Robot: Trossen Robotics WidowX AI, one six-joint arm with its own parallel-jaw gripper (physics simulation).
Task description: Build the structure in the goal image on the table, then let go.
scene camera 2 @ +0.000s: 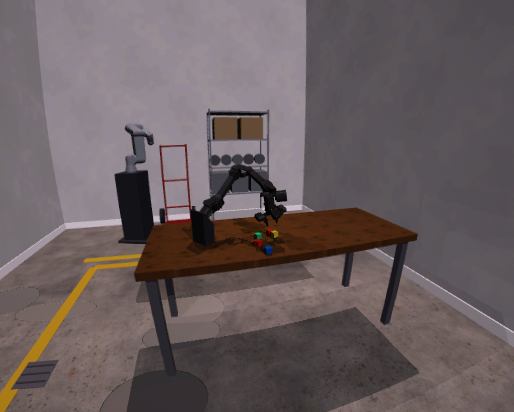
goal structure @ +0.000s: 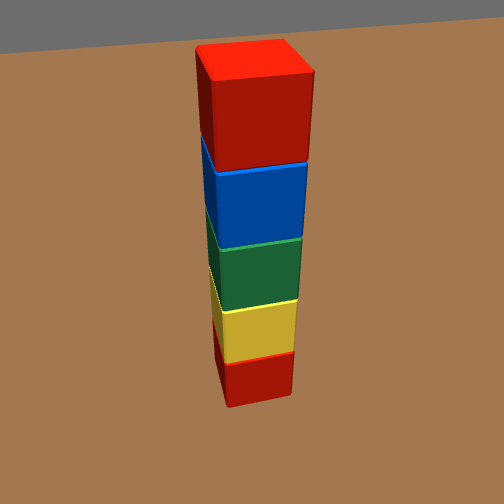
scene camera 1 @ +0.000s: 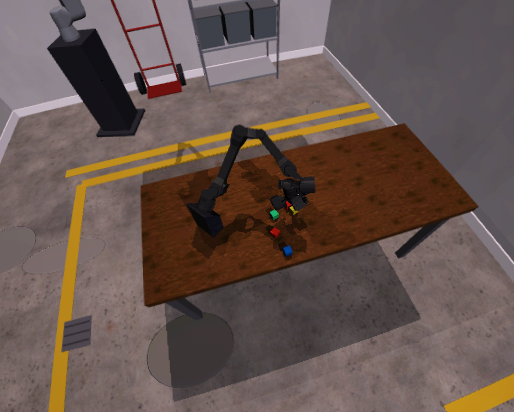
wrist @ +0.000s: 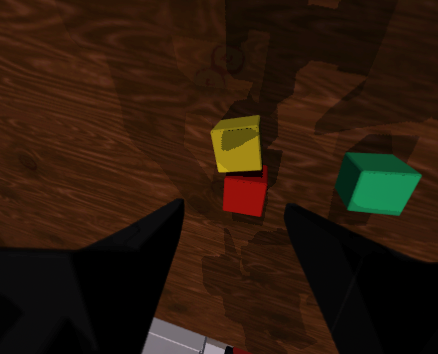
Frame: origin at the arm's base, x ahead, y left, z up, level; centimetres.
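Seen in the pictures: gripper, between the fingertips: (scene camera 2: 272,224) (wrist: 234,208); arm's base, origin of its link: (scene camera 2: 202,216) (scene camera 1: 203,208).
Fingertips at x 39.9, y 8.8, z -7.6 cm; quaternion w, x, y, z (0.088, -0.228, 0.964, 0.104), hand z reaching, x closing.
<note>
Pixels of each thing's top centre, then the offset from my fingertips to it. Level surfaces: height alone.
- far red cube, centre of its top: (wrist: 243,198) (scene camera 2: 270,229) dx -1.2, dy +1.8, dz -3.9 cm
- yellow cube, centre of its top: (wrist: 236,151) (scene camera 1: 294,208) (scene camera 2: 274,231) dx +1.4, dy -1.4, dz -3.9 cm
- green cube, centre of its top: (wrist: 382,194) (scene camera 1: 274,213) (scene camera 2: 258,233) dx -8.3, dy -4.2, dz -3.9 cm
- second red cube, centre of its top: (scene camera 1: 275,231) (scene camera 2: 258,240) dx -8.1, dy -14.0, dz -3.9 cm
- blue cube, centre of its top: (scene camera 1: 287,249) (scene camera 2: 268,247) dx -2.6, dy -23.2, dz -3.9 cm
- wooden table, height of its surface: dz -7.2 cm
My gripper (scene camera 1: 288,202) (scene camera 2: 271,222) (wrist: 234,208) is open and empty above the table, over the far red cube (scene camera 2: 269,231) (wrist: 244,196). A yellow cube (scene camera 1: 293,211) (scene camera 2: 274,234) (wrist: 237,150) is close against that red cube, on the side nearer the front edge. In the wrist view it hides part of the red cube's edge; whether they touch I cannot tell. A green cube (scene camera 1: 274,214) (scene camera 2: 258,235) (wrist: 382,190) lies apart, toward the arm's base. A second red cube (scene camera 1: 275,232) (scene camera 2: 258,243) and a blue cube (scene camera 1: 287,251) (scene camera 2: 268,250) lie nearer the front edge.
The wooden table (scene camera 1: 375,175) (scene camera 2: 340,230) carries the arm's black base (scene camera 1: 206,220) (scene camera 2: 203,227) at its left part. A black pedestal (scene camera 1: 95,80) (scene camera 2: 134,205), a red hand truck (scene camera 1: 164,89) and a shelf rack (scene camera 2: 239,113) stand behind the table.
</note>
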